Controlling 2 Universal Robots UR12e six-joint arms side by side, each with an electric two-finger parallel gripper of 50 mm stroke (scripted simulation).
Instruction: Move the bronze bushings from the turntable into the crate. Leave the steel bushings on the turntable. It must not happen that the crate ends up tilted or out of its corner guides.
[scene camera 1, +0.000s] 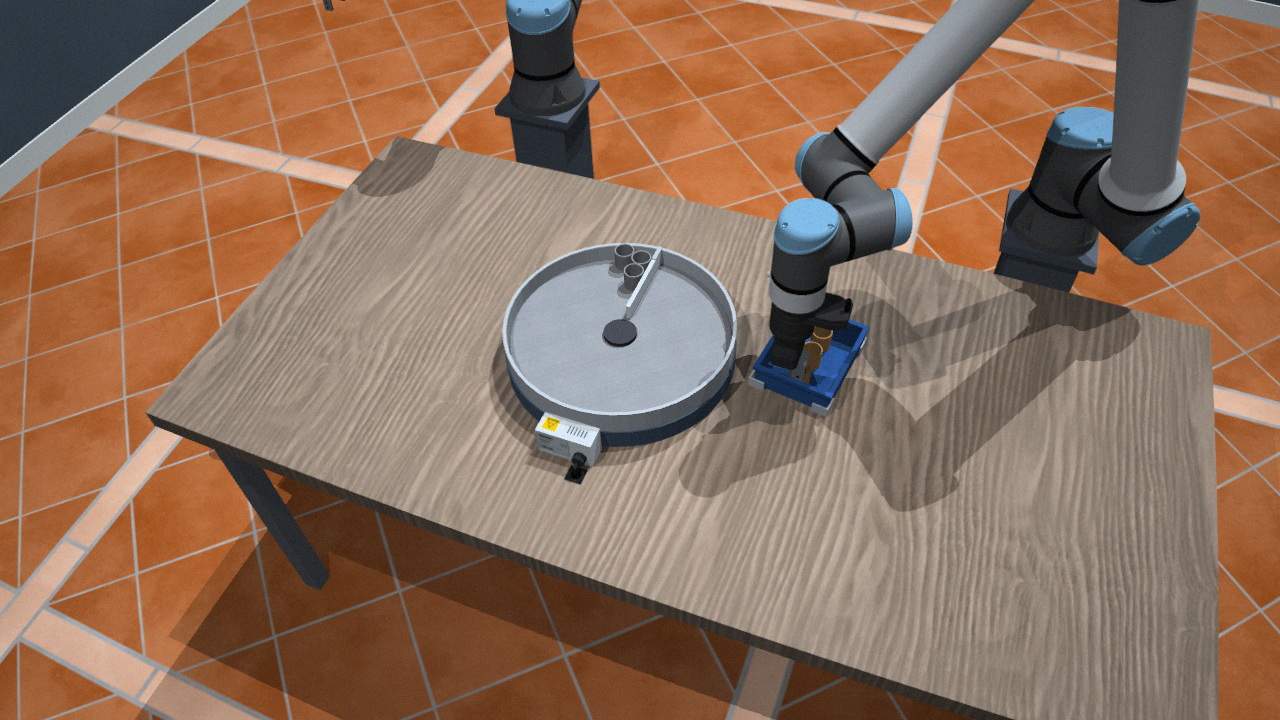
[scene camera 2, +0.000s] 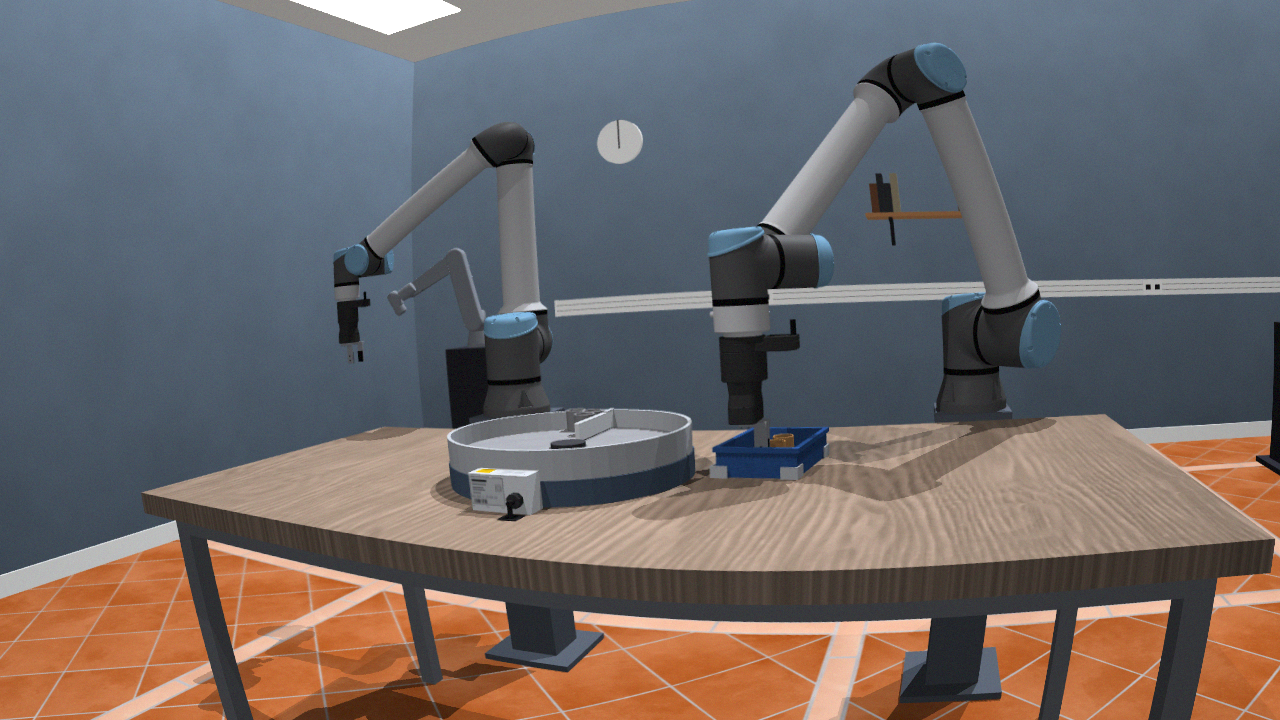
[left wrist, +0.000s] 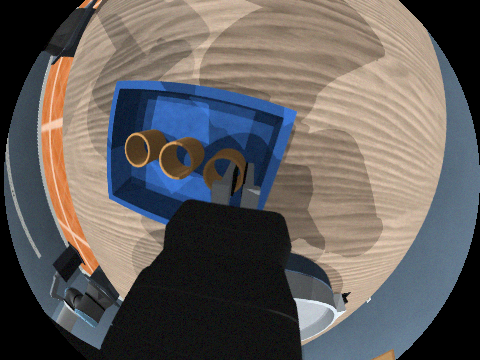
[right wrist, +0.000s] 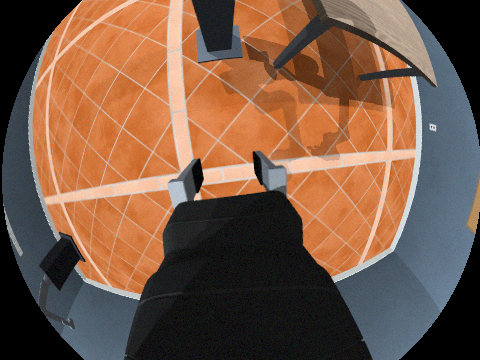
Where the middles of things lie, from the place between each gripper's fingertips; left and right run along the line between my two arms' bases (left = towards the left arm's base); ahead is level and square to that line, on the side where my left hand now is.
Scene:
Right now the blue crate (scene camera 1: 824, 381) is 7 cm behind my left hand and 2 cm below it.

